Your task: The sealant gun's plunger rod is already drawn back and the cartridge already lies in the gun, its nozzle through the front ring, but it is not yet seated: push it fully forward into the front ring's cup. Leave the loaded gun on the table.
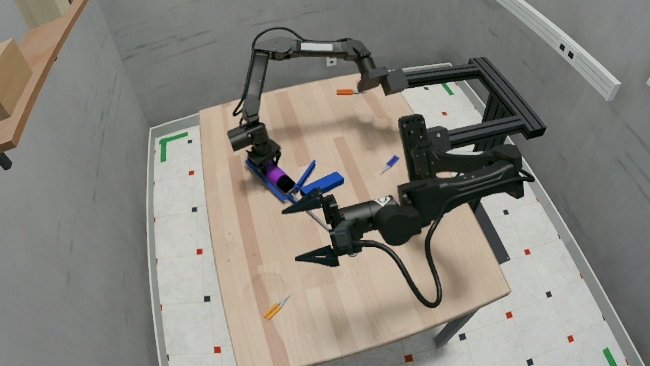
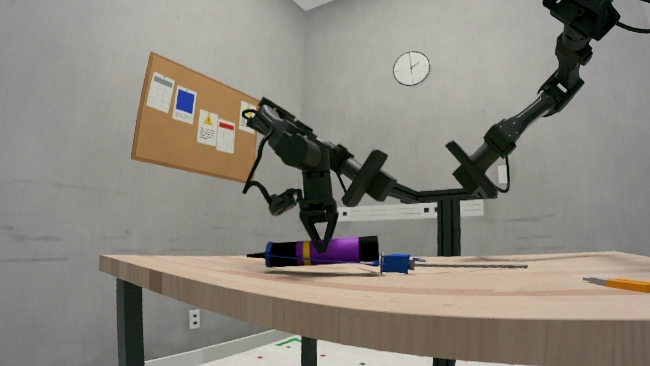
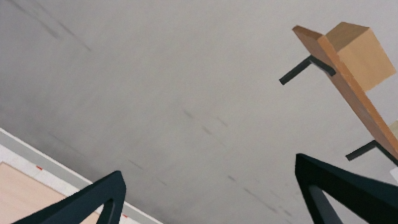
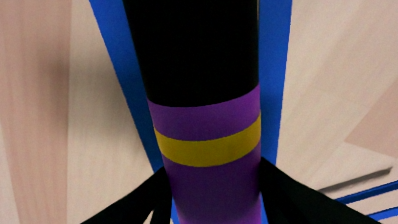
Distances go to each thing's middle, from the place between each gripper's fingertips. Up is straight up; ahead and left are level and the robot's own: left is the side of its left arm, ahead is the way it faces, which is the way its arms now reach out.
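The blue sealant gun (image 1: 334, 179) sits 3 cm below my right hand (image 2: 323, 251), 9 cm behind it and 12 cm to the left of it. My left hand (image 1: 288, 236) is 420 mm to the left of the gun, 100 mm past it and 470 mm above it. By its middle, the blue sealant gun is nearer to my right hand than to my left hand.
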